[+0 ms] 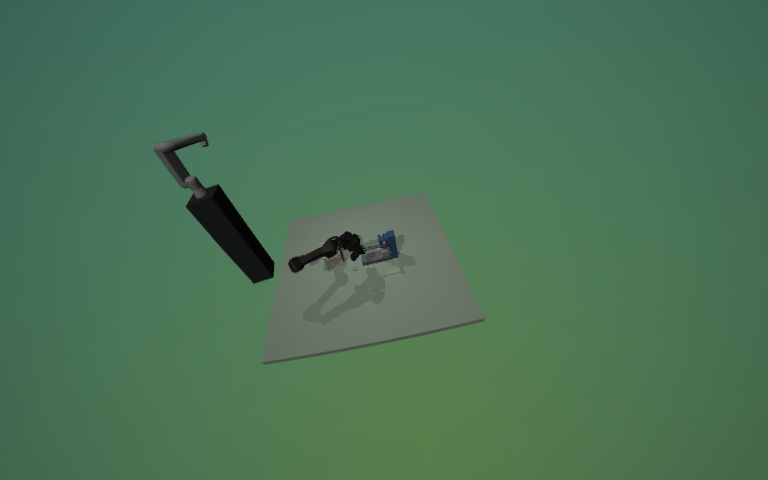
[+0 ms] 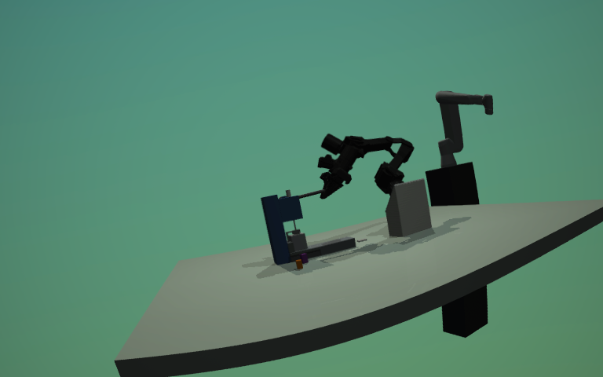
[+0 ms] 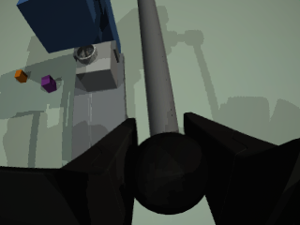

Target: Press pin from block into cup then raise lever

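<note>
My gripper tip is now 5 cm short of the grey lever and 2 cm below it. The rest, counted from my gripper tip: grey punch: 13 cm ahead, 6 cm to the left, 4 cm below; orange cube: 22 cm to the left, 20 cm ahead, 16 cm below.
</note>
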